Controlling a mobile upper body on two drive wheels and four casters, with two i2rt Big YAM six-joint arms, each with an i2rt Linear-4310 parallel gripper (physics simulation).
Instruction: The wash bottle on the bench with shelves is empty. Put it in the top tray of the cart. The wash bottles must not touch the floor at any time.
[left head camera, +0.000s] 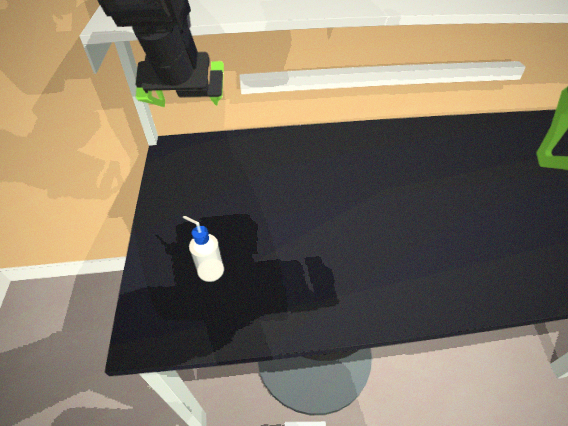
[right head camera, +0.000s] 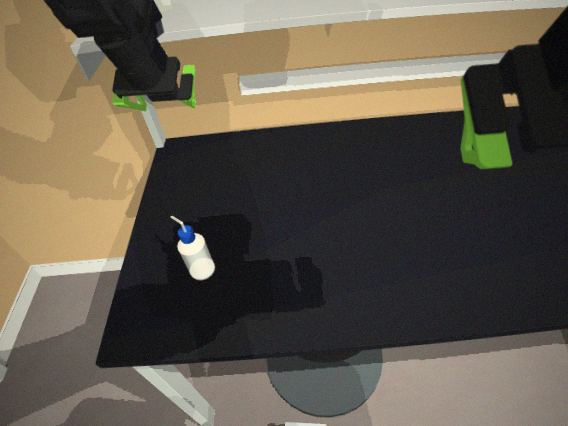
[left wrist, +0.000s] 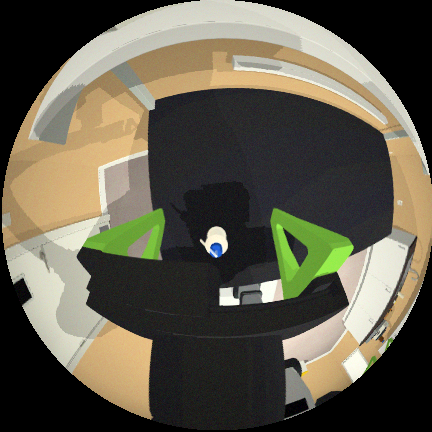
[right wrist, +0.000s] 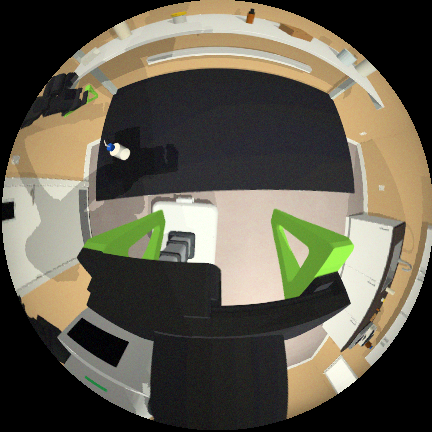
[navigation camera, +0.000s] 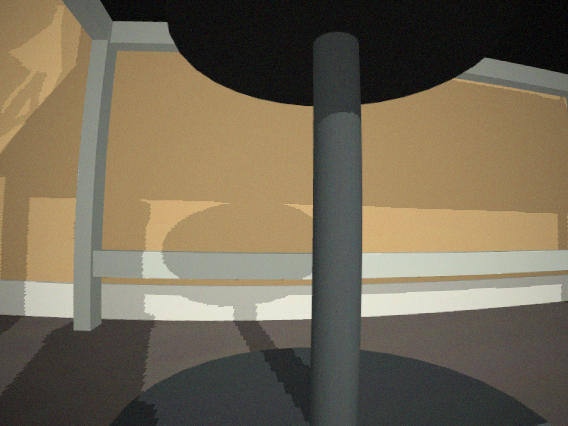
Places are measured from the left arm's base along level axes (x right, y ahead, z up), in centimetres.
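Where they show: left gripper, fingertip midpoint: (left head camera: 190, 103) (right head camera: 170, 106) (left wrist: 217, 214) (right wrist: 88, 100); right gripper, fingertip midpoint: (right head camera: 520, 149) (right wrist: 217, 214).
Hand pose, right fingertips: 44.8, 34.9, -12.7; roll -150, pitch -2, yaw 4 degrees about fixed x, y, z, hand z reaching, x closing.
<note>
Things, the pixels of their top centre, and the offset from my right fingertips, as dx, dy, dz. "spot": a spot on its surface instead. Level surfaces: height alone.
- white wash bottle, middle of its top: (left head camera: 193, 219) (right head camera: 178, 219) (left wrist: 212, 253) (right wrist: 104, 143) -46.1, +22.3, -34.6
- black bench top, its level: dz -52.0
- bench leg, surface spot: (navigation camera: 90, 200) spot: -64.8, +65.3, -99.1
A white wash bottle (left head camera: 206, 257) (right head camera: 196, 256) (left wrist: 216, 239) (right wrist: 119, 151) with a blue cap and bent spout stands upright on the black bench top (left head camera: 400, 225) (right head camera: 400, 225) (left wrist: 310, 150) (right wrist: 225, 130), near its left end. My left gripper (left head camera: 189, 103) (right head camera: 169, 107) (left wrist: 217, 214) is open and empty, high above the bench. In the left wrist view the bottle appears well below, between the fingers and apart from them. My right gripper (right wrist: 217, 214) is open and empty, far to the right of the bottle; part of it shows in both head views. I cannot make out the cart.
A white shelf (left head camera: 300, 12) (right wrist: 200, 35) runs above the bench's back, with several containers on it. A stool (left head camera: 317, 387) (right head camera: 327, 390) (navigation camera: 336, 200) stands under the bench's front edge. A bench leg (navigation camera: 90, 200) stands left of it. White cabinets (right wrist: 370, 270) stand at the right.
</note>
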